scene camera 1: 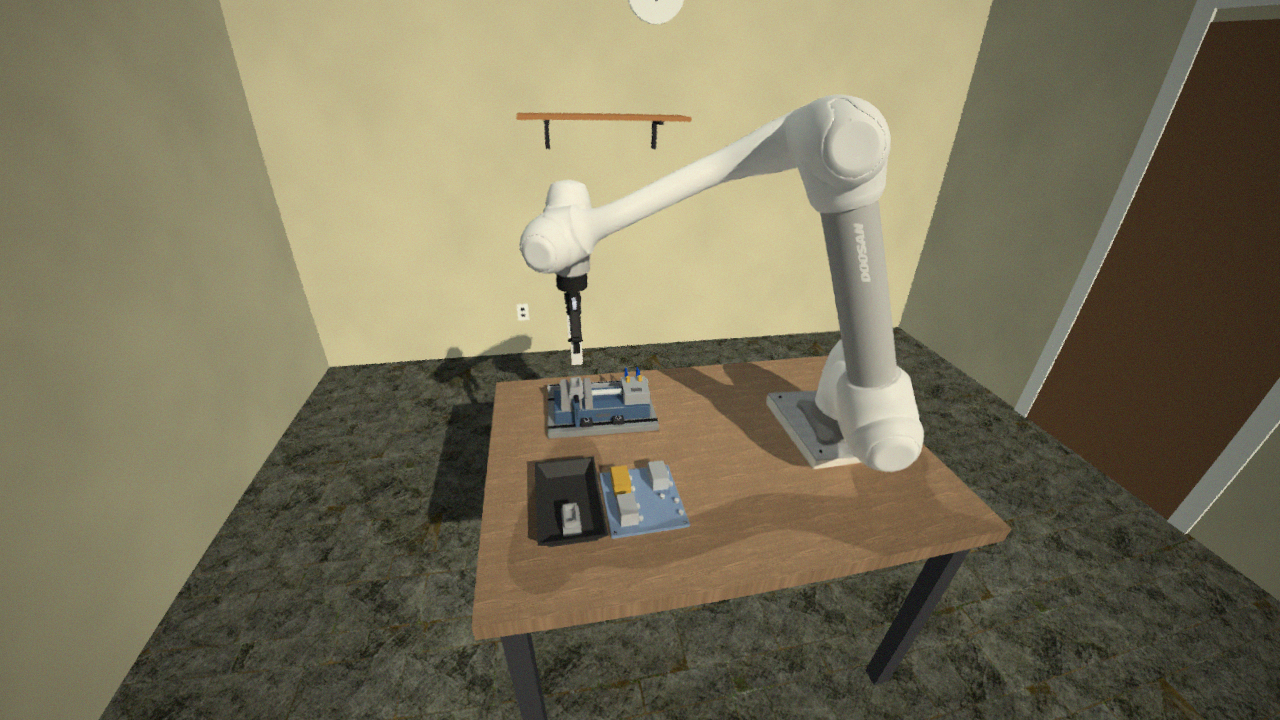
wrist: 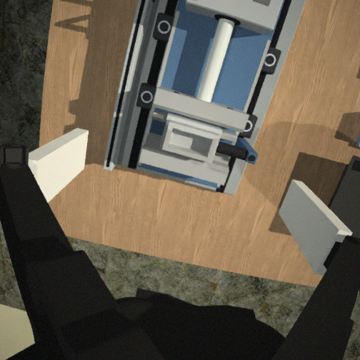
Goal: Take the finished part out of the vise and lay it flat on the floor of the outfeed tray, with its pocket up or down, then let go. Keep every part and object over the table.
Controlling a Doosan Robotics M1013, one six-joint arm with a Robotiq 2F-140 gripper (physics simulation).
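Places are measured from the arm's base along level axes (x ahead, y left, z up), in centimetres.
Pixels of known places: gripper, fingertip midpoint: (scene camera 1: 574, 349); arm's base, link origin: (scene camera 1: 836, 423).
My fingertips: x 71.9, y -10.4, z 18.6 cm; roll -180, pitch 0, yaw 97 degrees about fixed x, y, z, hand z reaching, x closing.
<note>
Ahead of a thing's pixels: the offset from my fingertips to its top centre. "spot": to the spot under its first point.
The vise @[dx -6.6, dy -0.6, dz -11.6 cm] (scene camera 1: 613, 409) (wrist: 240, 65) stands at the back left of the table. The light grey finished part (wrist: 200, 150) sits between its jaws, its rectangular pocket facing up in the wrist view. In the scene view the part is too small to tell from the jaws. My gripper (scene camera 1: 576, 354) (wrist: 188, 173) is open and empty, pointing down above the jaw end of the vise, its pads wide apart on either side. The black outfeed tray @[spot: dx +6.9, dy +36.1, dz -17.5 cm] (scene camera 1: 539, 501) (wrist: 348, 186) stands in front of the vise; a grey part with a pocket @[dx +0.0, dy +40.2, dz -16.8 cm] (scene camera 1: 571, 519) lies in it.
A light blue plate @[dx -15.8, dy +32.8, dz -20.6 cm] (scene camera 1: 657, 514) right of the tray bears an orange block @[dx -11.0, dy +29.0, dz -17.1 cm] (scene camera 1: 621, 479), two grey blocks @[dx -19.8, dy +27.7, dz -17.1 cm] (scene camera 1: 657, 475) @[dx -12.1, dy +37.9, dz -17.1 cm] (scene camera 1: 627, 509) and several pins. A black rod with a blue end (wrist: 232, 151) sticks out beside the part. The table's left edge is near the vise.
</note>
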